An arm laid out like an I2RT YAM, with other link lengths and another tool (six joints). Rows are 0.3 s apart.
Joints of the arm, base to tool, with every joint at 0 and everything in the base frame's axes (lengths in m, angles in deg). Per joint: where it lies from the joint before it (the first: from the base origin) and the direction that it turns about. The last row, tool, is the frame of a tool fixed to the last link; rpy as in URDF.
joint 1: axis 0 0 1 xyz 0 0 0.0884
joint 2: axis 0 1 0 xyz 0.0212 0.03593 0.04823
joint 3: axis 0 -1 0 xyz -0.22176 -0.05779 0
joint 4: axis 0 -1 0 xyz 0.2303 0.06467 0.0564
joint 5: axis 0 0 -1 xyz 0.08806 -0.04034 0.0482
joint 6: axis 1 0 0 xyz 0.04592 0 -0.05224
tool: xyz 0.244 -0.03 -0.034 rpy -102.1 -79.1 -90
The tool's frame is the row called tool.
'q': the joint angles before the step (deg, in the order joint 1, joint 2, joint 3, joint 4, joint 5, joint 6). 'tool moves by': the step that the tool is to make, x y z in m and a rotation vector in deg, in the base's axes. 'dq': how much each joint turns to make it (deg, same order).
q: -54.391, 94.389, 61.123, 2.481, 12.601, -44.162
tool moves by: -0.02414, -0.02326, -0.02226, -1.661, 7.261, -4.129
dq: -0.001, 7.890, 2.907, 3.168, 7.124, -3.826
